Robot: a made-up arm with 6 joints. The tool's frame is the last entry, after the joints. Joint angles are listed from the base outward.
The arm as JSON. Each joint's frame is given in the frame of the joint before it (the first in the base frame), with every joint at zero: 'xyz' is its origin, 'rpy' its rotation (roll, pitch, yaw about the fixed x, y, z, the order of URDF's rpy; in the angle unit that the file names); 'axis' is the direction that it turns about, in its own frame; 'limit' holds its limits. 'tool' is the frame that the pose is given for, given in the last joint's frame.
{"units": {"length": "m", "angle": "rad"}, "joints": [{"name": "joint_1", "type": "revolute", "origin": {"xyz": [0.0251, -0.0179, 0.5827], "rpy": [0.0, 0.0, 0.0]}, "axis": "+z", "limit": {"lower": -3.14, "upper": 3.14}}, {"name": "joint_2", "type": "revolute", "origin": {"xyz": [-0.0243, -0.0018, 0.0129], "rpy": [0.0, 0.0, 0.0]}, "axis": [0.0, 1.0, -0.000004], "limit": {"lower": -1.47, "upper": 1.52}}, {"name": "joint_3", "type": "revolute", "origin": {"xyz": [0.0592, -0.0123, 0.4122], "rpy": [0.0, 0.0, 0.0]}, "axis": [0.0, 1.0, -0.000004], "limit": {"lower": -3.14, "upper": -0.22}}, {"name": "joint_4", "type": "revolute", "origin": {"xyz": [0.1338, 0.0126, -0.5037], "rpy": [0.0, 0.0, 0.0]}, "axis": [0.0, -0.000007, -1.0], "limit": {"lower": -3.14, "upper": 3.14}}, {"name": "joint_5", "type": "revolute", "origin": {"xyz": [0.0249, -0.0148, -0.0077], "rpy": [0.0, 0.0, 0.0]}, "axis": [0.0, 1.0, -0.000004], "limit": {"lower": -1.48, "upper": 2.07}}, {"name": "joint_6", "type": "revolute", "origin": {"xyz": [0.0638, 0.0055, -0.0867], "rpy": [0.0, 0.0, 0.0]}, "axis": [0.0, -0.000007, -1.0], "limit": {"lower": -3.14, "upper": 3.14}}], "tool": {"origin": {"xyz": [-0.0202, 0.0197, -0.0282], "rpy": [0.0, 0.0, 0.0]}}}
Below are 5 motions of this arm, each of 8 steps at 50 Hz.
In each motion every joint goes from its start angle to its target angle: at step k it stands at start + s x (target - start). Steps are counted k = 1, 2, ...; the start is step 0. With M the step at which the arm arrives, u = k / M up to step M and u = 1 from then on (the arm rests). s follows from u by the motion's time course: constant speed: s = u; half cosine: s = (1 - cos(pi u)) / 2; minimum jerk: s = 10 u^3 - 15 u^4 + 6 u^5.
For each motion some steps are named. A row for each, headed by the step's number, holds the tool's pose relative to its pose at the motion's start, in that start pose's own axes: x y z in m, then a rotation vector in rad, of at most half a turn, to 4 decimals.
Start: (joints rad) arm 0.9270 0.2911 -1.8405 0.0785 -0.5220 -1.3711
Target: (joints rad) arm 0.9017 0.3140 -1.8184 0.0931 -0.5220 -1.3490
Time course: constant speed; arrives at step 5
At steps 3, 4, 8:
3: -0.0175 0.0179 -0.0008 0.0211 0.0245 -0.0127
4: -0.0234 0.0238 -0.0009 0.0280 0.0328 -0.0169
8: -0.0294 0.0297 -0.0009 0.0348 0.0412 -0.0212

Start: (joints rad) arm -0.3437 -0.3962 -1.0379 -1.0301 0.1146 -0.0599
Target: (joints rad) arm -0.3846 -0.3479 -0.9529 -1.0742 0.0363 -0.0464
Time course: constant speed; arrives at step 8
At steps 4, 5, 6, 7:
4: -0.0205 0.0301 -0.0207 0.0460 0.0093 0.0162
5: -0.0258 0.0377 -0.0255 0.0578 0.0115 0.0198
6: -0.0312 0.0453 -0.0300 0.0697 0.0136 0.0232
7: -0.0366 0.0530 -0.0344 0.0818 0.0157 0.0264

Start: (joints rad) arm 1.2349 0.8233 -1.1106 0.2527 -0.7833 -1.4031
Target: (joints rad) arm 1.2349 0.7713 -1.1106 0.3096 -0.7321 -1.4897
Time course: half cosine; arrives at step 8
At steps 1, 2, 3, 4, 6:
1: 0.0001 -0.0013 0.0003 -0.0002 0.0012 0.0014
2: 0.0002 -0.0050 0.0011 -0.0006 0.0044 0.0054
3: 0.0005 -0.0105 0.0024 -0.0011 0.0093 0.0113
4: 0.0008 -0.0170 0.0040 -0.0017 0.0148 0.0181
6: 0.0014 -0.0288 0.0072 -0.0022 0.0246 0.0304

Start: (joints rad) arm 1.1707 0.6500 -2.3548 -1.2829 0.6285 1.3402
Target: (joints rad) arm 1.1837 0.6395 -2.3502 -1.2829 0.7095 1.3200
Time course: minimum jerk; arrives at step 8
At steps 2, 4, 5, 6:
2: 0.0003 -0.0002 0.0005 -0.0068 0.0015 0.0018
4: 0.0015 -0.0010 0.0023 -0.0326 0.0076 0.0088
5: 0.0022 -0.0015 0.0034 -0.0473 0.0111 0.0127
6: 0.0027 -0.0019 0.0042 -0.0584 0.0138 0.0157

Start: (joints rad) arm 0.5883 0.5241 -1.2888 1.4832 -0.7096 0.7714
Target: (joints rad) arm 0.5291 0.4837 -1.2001 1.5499 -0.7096 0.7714
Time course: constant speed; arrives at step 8
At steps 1, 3, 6, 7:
1: 0.0080 -0.0008 -0.0020 -0.0067 -0.0129 -0.0062
3: 0.0240 -0.0026 -0.0055 -0.0200 -0.0388 -0.0187
6: 0.0480 -0.0057 -0.0101 -0.0399 -0.0776 -0.0379
7: 0.0560 -0.0068 -0.0115 -0.0464 -0.0906 -0.0444

